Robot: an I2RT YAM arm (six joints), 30 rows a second.
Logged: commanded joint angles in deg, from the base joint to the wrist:
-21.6 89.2 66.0 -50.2 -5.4 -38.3
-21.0 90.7 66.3 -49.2 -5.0 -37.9
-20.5 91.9 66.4 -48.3 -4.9 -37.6
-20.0 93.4 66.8 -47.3 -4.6 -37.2
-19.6 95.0 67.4 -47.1 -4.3 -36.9
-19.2 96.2 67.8 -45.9 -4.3 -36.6
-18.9 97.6 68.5 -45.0 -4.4 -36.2
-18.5 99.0 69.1 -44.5 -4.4 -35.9
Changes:
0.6 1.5 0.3 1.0 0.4 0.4
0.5 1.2 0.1 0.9 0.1 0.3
0.5 1.5 0.4 1.0 0.3 0.4
0.4 1.6 0.6 0.2 0.3 0.3
0.4 1.2 0.4 1.2 0.0 0.3
0.3 1.4 0.7 0.9 -0.1 0.4
0.4 1.4 0.6 0.5 0.0 0.3

